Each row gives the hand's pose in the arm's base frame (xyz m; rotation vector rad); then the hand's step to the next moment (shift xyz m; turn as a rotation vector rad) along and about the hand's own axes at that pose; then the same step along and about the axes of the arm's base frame.
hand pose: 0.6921 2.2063 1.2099 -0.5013 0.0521 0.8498
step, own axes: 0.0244 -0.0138 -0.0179 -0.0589 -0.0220 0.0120
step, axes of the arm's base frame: 0.0291 0.0017 -0.0161 -0.0250 -0.0484 0.0336
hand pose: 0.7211 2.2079 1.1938 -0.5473 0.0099 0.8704
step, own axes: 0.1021 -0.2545 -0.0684 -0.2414 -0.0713 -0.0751
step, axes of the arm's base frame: 0.2662 -0.0891 0.0329 -0.0901 -0.2457 0.0220
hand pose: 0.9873 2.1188 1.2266 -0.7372 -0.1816 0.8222
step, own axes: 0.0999 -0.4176 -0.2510 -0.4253 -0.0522 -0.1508
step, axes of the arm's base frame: 0.4240 -0.2483 0.0770 -0.1951 -0.4095 -0.0233
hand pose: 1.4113 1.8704 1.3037 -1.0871 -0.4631 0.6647
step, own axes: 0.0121 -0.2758 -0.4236 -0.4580 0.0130 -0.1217
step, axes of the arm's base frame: 0.3537 -0.3518 0.0822 -0.2545 -0.3934 -0.0721
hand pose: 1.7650 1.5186 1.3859 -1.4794 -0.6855 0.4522
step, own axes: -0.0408 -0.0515 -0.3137 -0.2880 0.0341 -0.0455
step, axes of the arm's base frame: 0.1715 -0.2645 0.0581 -0.1772 -0.2226 -0.0723
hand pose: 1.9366 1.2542 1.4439 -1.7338 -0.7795 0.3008
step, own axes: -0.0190 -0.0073 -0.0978 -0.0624 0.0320 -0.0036
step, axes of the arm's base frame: 0.0390 -0.0855 0.0338 -0.0335 -0.0466 -0.0405
